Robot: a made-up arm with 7 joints. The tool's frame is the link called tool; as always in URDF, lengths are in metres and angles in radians.
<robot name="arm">
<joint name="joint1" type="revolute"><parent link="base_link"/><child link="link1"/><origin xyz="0.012 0.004 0.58"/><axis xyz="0 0 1"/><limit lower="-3.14" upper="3.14"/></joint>
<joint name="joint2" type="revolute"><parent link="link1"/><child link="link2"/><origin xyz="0.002 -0.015 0.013" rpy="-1.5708 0 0"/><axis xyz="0 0 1"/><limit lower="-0.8" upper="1.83"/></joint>
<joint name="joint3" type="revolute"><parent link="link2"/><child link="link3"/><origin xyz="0.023 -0.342 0.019" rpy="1.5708 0 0"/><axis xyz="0 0 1"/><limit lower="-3.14" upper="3.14"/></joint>
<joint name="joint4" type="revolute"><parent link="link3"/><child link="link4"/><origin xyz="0.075 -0.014 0.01" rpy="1.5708 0 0"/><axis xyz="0 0 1"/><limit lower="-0.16" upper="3.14"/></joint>
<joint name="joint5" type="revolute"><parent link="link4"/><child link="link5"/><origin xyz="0.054 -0.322 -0.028" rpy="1.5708 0 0"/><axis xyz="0 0 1"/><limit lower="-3.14" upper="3.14"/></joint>
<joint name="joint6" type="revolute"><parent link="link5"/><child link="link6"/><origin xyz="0.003 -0.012 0.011" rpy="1.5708 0 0"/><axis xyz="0 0 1"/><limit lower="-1.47" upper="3.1"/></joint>
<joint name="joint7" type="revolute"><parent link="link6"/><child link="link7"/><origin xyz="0.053 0.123 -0.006" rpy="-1.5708 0 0"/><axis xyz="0 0 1"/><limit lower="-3.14" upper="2.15"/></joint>
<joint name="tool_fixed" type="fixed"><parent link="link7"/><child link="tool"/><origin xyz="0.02 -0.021 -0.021" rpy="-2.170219 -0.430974 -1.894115"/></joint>
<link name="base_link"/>
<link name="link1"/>
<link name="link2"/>
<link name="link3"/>
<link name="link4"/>
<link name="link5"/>
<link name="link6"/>
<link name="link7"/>
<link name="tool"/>
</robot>
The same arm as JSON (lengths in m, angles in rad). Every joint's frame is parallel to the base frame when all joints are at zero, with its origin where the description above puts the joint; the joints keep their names.
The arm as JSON. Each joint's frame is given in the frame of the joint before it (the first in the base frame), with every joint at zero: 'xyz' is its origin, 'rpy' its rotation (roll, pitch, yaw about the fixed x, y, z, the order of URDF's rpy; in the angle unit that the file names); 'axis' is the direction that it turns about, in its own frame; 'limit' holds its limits. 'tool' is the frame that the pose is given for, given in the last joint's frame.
{"units": {"length": "m", "angle": "rad"}, "joints": [
  {"name": "joint1", "type": "revolute", "origin": {"xyz": [0.012, 0.004, 0.58], "rpy": [0.0, 0.0, 0.0]}, "axis": "+z", "limit": {"lower": -3.14, "upper": 3.14}},
  {"name": "joint2", "type": "revolute", "origin": {"xyz": [0.002, -0.015, 0.013], "rpy": [0.0, 0.0, 0.0]}, "axis": "+y", "limit": {"lower": -0.8, "upper": 1.83}},
  {"name": "joint3", "type": "revolute", "origin": {"xyz": [0.023, 0.019, 0.342], "rpy": [0.0, 0.0, 0.0]}, "axis": "+z", "limit": {"lower": -3.14, "upper": 3.14}},
  {"name": "joint4", "type": "revolute", "origin": {"xyz": [0.075, -0.014, 0.01], "rpy": [0.0, 0.0, 0.0]}, "axis": "-y", "limit": {"lower": -0.16, "upper": 3.14}},
  {"name": "joint5", "type": "revolute", "origin": {"xyz": [0.054, 0.028, -0.322], "rpy": [0.0, 0.0, 0.0]}, "axis": "-z", "limit": {"lower": -3.14, "upper": 3.14}},
  {"name": "joint6", "type": "revolute", "origin": {"xyz": [0.003, 0.012, -0.011], "rpy": [0.0, 0.0, 0.0]}, "axis": "+y", "limit": {"lower": -1.47, "upper": 3.1}},
  {"name": "joint7", "type": "revolute", "origin": {"xyz": [0.053, -0.006, -0.123], "rpy": [0.0, 0.0, 0.0]}, "axis": "-z", "limit": {"lower": -3.14, "upper": 2.15}}
], "tool": {"origin": {"xyz": [0.02, 0.021, 0.021], "rpy": [0.9714, 0.431, 1.8941]}}}

